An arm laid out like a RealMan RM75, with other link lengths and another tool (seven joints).
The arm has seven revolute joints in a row. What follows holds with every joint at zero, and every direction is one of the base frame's.
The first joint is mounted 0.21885 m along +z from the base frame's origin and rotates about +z.
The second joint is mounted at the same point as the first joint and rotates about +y.
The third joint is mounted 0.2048 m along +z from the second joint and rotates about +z.
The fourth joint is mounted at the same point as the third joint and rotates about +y.
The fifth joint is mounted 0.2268 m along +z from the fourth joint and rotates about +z.
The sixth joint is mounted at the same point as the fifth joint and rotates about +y.
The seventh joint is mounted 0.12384 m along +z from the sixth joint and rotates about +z.
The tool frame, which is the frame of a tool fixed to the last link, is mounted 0.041 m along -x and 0.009 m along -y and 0.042 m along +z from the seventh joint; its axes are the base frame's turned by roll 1.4, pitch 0 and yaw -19 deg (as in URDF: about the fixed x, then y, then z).
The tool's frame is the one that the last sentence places.
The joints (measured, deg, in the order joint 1, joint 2, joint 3, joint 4, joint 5, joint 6, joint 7), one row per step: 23.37, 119.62, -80.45, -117.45, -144.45, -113.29, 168.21; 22.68, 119.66, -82.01, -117.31, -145.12, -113.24, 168.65; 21.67, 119.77, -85.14, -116.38, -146.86, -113.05, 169.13; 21.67, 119.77, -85.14, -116.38, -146.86, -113.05, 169.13; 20.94, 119.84, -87.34, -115.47, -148.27, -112.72, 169.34; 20.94, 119.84, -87.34, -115.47, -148.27, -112.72, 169.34; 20.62, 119.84, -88.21, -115.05, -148.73, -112.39, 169.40; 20.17, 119.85, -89.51, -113.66, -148.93, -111.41, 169.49; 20.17, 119.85, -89.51, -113.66, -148.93, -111.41, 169.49; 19.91, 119.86, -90.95, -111.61, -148.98, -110.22, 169.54; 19.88, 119.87, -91.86, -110.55, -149.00, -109.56, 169.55; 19.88, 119.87, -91.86, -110.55, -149.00, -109.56, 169.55
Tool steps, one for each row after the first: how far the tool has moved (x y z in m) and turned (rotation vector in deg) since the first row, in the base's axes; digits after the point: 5 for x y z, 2 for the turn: 0.00313, -0.00231, -0.00526, -0.68, -0.82, -0.63; 0.01016, -0.00580, -0.01669, -2.22, -2.82, -1.76; 0.01016, -0.00580, -0.01669, -2.22, -2.82, -1.76; 0.01617, -0.00779, -0.02481, -3.21, -4.36, -2.58; 0.01617, -0.00779, -0.02481, -3.21, -4.36, -2.58; 0.01846, -0.00832, -0.02813, -3.55, -4.85, -2.83; 0.02272, -0.00837, -0.03537, -4.41, -5.11, -3.43; 0.02272, -0.00837, -0.03537, -4.41, -5.11, -3.43; 0.02779, -0.00820, -0.04477, -5.66, -5.36, -4.15; 0.02962, -0.00839, -0.05028, -6.40, -5.54, -4.30; 0.02962, -0.00839, -0.05028, -6.40, -5.54, -4.30
